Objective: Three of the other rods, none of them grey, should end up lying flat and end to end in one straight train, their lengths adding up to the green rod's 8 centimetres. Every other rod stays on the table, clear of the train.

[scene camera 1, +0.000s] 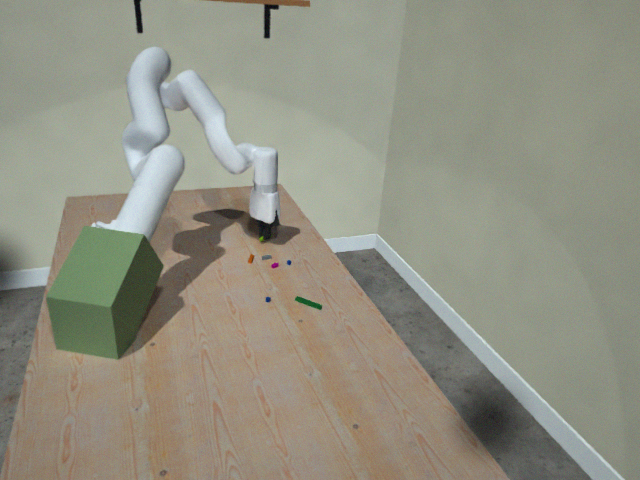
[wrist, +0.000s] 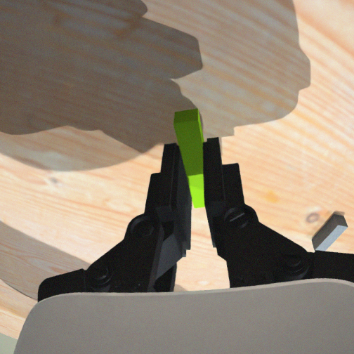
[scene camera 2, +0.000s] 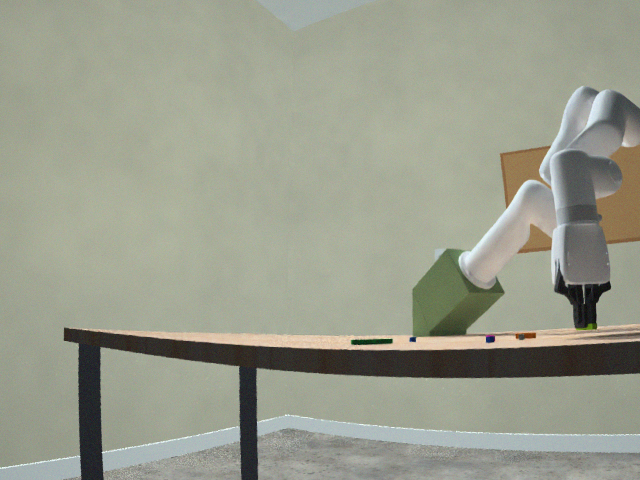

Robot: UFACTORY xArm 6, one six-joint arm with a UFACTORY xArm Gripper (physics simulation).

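Pixels of known places: gripper, fingertip midpoint: [scene camera 1: 265, 237] [scene camera 2: 585, 327]; arm's base at its link origin: [scene camera 1: 125, 246] [scene camera 2: 476, 270].
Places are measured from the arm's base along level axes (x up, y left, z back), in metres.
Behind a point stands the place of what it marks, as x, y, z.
My gripper [scene camera 1: 264, 237] {-0.161, 0.397, -0.324} [scene camera 2: 585, 326] {-0.161, 0.397, -0.324} [wrist: 196, 164] is shut on a lime rod [scene camera 1: 262, 239] {-0.159, 0.379, -0.316} [scene camera 2: 586, 326] [wrist: 191, 145], held a little above the table at its far part. The long green rod [scene camera 1: 308, 302] {-0.168, 0.022, -0.459} [scene camera 2: 371, 341] {-0.171, 0.029, -0.464} lies flat nearer the front. A blue rod [scene camera 1: 268, 299] {-0.169, 0.035, -0.350} [scene camera 2: 412, 339] {-0.172, 0.042, -0.353} lies beside it, apart. Nearer the gripper lie an orange rod [scene camera 1: 251, 258] {-0.168, 0.263, -0.288} [scene camera 2: 526, 335] {-0.171, 0.271, -0.292}, a grey rod [scene camera 1: 266, 257] {-0.169, 0.274, -0.334} [scene camera 2: 521, 336] {-0.170, 0.285, -0.348} [wrist: 330, 232], a magenta rod [scene camera 1: 275, 265] {-0.169, 0.225, -0.364} [scene camera 2: 490, 335] {-0.168, 0.234, -0.372} and another blue rod [scene camera 1: 288, 262] {-0.169, 0.246, -0.404} [scene camera 2: 490, 339] {-0.171, 0.254, -0.411}. In scene camera 2, the magenta rod is partly hidden behind this blue rod.
A large green block [scene camera 1: 98, 294] {-0.022, -0.182, 0.008} [scene camera 2: 449, 294] {-0.063, -0.052, -0.065} stands at the table's left side in scene camera 1, close to the arm's lower part. The wooden table [scene camera 1: 206, 403] {-0.177, -0.342, -0.239} [scene camera 2: 180, 338] {-0.177, -0.339, -0.690} has its right edge beyond the rods. A wall shelf [scene camera 1: 248, 2] hangs at the back.
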